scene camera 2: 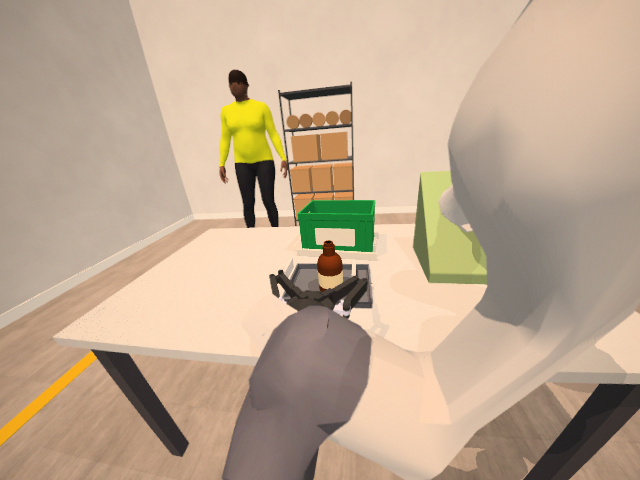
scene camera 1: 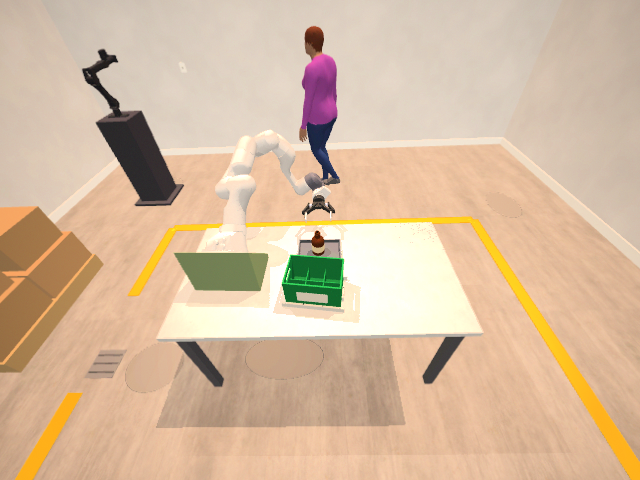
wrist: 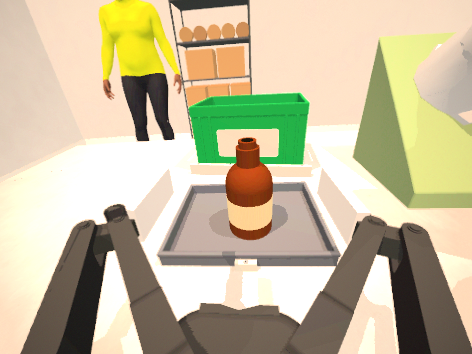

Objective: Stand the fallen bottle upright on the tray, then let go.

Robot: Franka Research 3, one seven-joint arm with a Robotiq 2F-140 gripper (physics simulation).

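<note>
The brown bottle (scene camera 1: 317,243) (scene camera 2: 329,266) (wrist: 249,187) with a cream label stands upright on the grey tray (scene camera 1: 333,250) (scene camera 2: 303,276) (wrist: 200,215), near its middle. My gripper (scene camera 1: 318,215) (scene camera 2: 322,267) (wrist: 243,180) is wide open and empty. In scene camera 1 it hangs above the table's far edge, behind the tray and apart from the bottle. In the wrist view the bottle shows upright beyond the gap between the two pale finger pads. In scene camera 2 the gripper's dark finger linkages cover the near part of the tray and the bottle's lower edge.
A green crate (scene camera 1: 336,295) (scene camera 2: 336,223) (wrist: 250,120) with compartments stands beside the tray, on the side away from my gripper. An olive-green angled block (scene camera 1: 224,271) (scene camera 2: 449,263) (wrist: 390,125) stands on the table near the arm's base. A person in magenta (scene camera 1: 320,90) is behind the table.
</note>
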